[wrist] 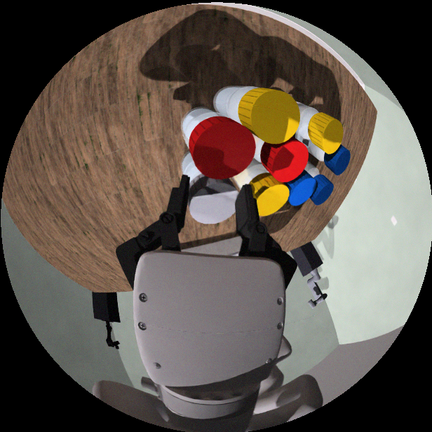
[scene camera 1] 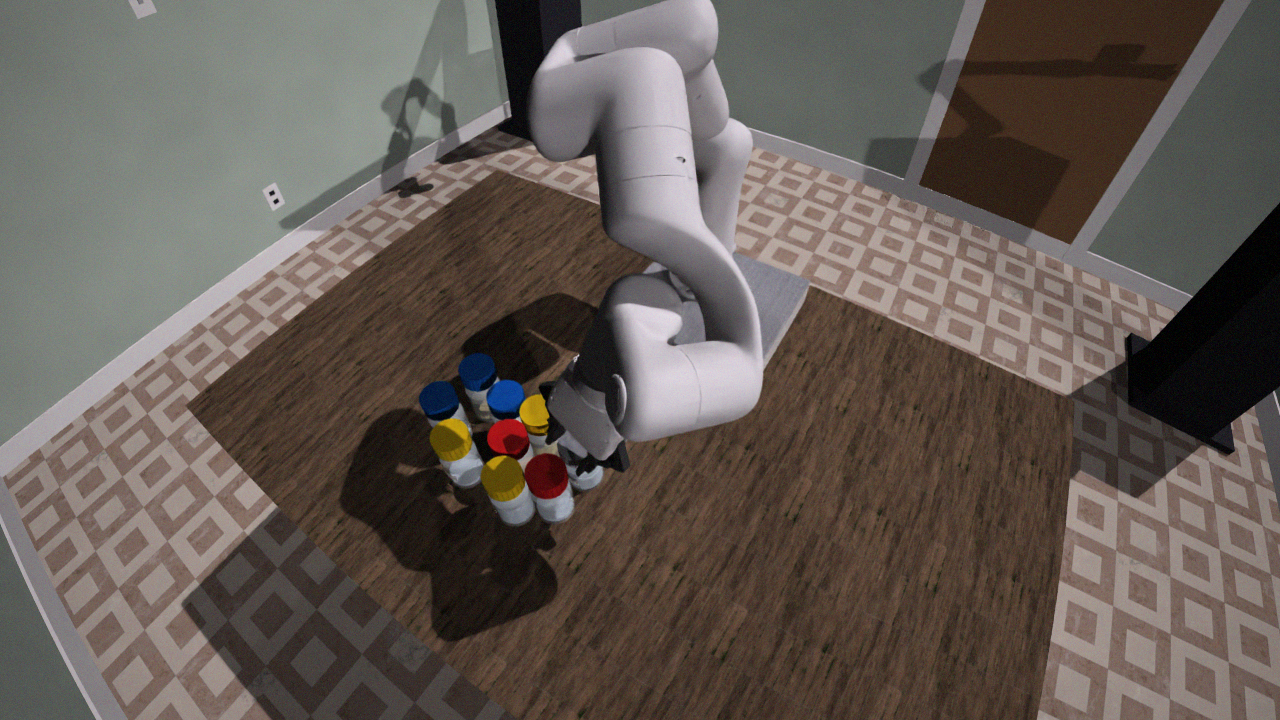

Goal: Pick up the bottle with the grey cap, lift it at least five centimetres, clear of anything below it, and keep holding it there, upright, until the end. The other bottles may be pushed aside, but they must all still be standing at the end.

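Frame: origin at the arm's base, x right, y back, z down, level; metres.
Seen in the pictures: gripper, between the fingertips: (scene camera 1: pixel 569 453).
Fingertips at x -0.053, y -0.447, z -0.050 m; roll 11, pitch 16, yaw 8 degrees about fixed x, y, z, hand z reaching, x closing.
Observation:
Offsets run from my fingertips to a thing's middle. Level surfaces: height alone.
The bottle with the grey cap @(dx +0.002, dy +0.021, dz +0.047 m) (scene camera 1: pixel 586 476) (wrist: pixel 213 207) stands upright on the table at the near right edge of the cluster. In the scene view its cap is hidden behind the gripper, and its clear lower body shows. My gripper (scene camera 1: pixel 570 452) (wrist: pixel 214 188) is shut on this bottle, with one black finger against each side of the grey cap. The bottle with the dark red cap @(dx +0.007, dy -0.040, dz +0.049 m) (scene camera 1: pixel 546 476) (wrist: pixel 222 147) stands close beside it. The bottle with the nearer yellow cap @(dx +0.077, dy +0.028, dz +0.049 m) (scene camera 1: pixel 535 413) (wrist: pixel 270 196) is right beside the finger on the right in the wrist view.
Other standing bottles have a red cap @(dx +0.084, dy -0.029, dz +0.009 m) (scene camera 1: pixel 508 438) (wrist: pixel 285 160), a front yellow cap @(dx +0.051, dy -0.077, dz +0.009 m) (scene camera 1: pixel 503 478) (wrist: pixel 270 116), a far yellow cap @(dx +0.151, dy -0.076, dz +0.009 m) (scene camera 1: pixel 451 438) (wrist: pixel 326 132) and a blue cap @(dx +0.133, dy +0.019, dz +0.009 m) (scene camera 1: pixel 505 399) (wrist: pixel 301 189). Two dark blue caps show behind. The wooden table @(dz +0.101 m) (scene camera 1: pixel 805 555) extends rightward.

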